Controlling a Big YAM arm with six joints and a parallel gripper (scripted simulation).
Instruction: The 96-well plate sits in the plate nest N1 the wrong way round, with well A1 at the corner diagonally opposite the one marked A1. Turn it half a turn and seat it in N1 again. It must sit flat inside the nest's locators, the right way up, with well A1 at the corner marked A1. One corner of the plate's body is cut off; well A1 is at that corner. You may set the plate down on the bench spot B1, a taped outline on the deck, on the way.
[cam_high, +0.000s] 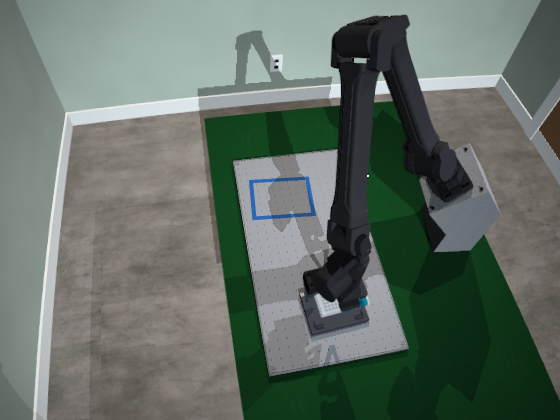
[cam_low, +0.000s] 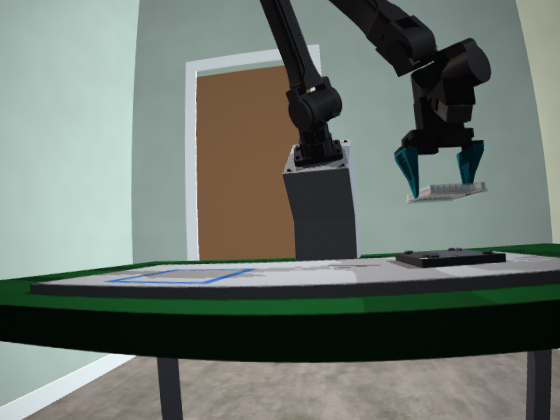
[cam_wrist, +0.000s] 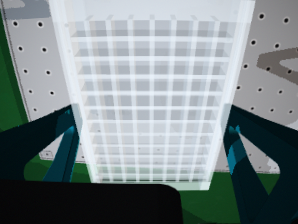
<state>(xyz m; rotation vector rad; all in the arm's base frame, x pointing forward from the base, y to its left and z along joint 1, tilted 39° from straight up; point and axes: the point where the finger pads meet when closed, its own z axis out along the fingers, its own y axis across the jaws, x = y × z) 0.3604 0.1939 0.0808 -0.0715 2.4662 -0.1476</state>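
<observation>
Right now the plate nest N1 is 100 mm below my hand. From my hand the other things lie so: 96-well plate: 10 mm below; A1 label: 80 mm ahead, 60 mm to the right, 100 mm below.
</observation>
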